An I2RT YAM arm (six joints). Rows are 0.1 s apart.
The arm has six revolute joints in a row. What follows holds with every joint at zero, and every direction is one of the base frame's.
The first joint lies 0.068 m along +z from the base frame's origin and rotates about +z.
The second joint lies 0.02 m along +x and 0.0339 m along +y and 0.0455 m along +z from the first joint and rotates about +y.
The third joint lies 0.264 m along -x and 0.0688 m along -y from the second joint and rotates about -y.
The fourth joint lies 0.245 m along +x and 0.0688 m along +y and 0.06 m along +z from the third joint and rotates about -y.
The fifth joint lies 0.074 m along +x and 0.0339 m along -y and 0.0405 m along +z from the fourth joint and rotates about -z.
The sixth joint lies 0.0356 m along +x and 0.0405 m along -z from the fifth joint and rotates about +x.
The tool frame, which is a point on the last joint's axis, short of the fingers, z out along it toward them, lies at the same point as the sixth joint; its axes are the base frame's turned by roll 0, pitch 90 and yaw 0 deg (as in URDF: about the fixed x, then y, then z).
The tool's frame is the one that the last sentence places.
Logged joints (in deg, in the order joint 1, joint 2, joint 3, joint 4, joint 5, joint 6), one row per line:
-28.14, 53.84, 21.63, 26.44, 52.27, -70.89
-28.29, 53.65, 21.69, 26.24, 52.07, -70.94
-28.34, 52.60, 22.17, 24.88, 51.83, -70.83
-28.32, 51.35, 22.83, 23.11, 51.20, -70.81
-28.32, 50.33, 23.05, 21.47, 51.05, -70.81
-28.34, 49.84, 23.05, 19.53, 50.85, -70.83
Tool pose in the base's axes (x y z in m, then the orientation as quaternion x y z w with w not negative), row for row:
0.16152, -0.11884, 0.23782, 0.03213, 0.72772, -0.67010, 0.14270
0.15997, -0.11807, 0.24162, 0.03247, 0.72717, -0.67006, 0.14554
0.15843, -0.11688, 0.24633, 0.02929, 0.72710, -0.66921, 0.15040
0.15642, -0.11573, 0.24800, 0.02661, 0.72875, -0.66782, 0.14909
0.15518, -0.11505, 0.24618, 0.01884, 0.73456, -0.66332, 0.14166
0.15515, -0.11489, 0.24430, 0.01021, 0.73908, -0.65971, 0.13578
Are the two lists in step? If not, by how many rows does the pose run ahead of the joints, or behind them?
The pose runs 1 row ahead of the joints: the pose in row i belongs to the joints in row i + 1.
